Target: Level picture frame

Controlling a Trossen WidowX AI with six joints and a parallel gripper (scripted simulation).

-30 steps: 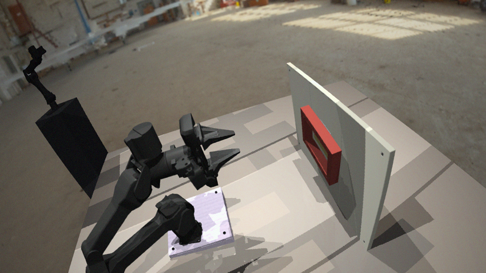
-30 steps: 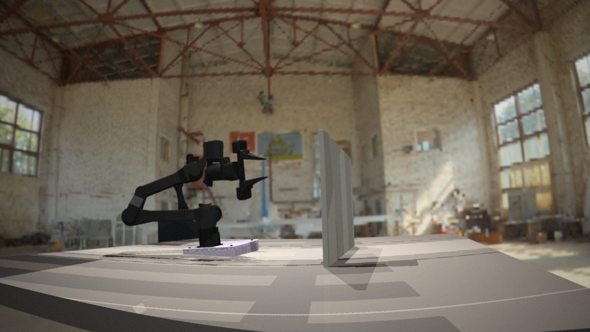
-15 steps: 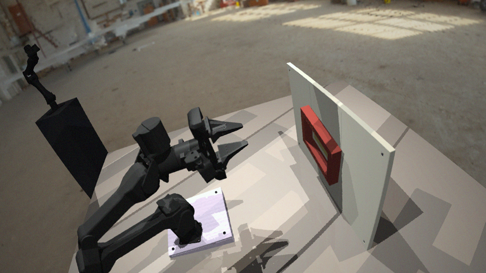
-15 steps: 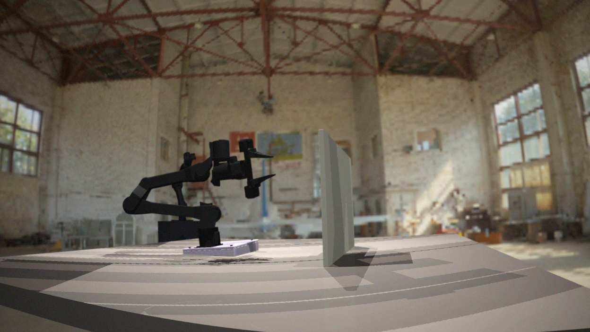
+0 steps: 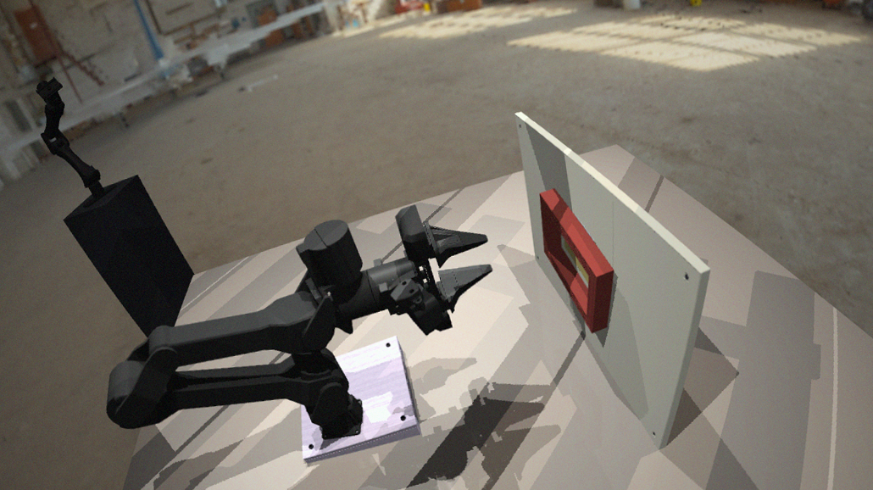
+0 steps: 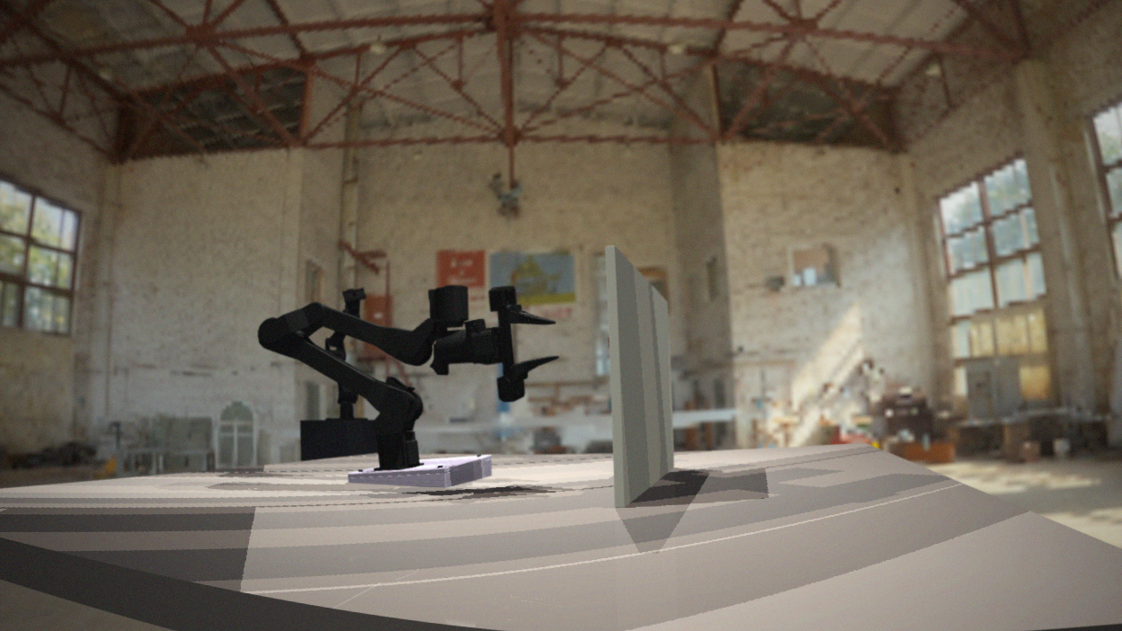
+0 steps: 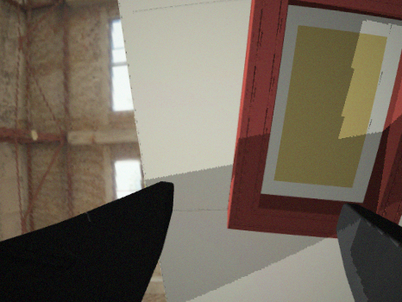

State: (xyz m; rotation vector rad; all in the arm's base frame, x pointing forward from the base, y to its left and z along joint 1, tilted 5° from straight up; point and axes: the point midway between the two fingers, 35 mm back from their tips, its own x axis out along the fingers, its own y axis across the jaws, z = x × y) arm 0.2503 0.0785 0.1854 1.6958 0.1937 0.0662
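Right now the red picture frame is 130 mm ahead of my gripper tip, 60 mm below it and 20 mm to the left of it. Round my gripper tip: wall panel: 140 mm ahead, 70 mm below, 20 mm to the left.
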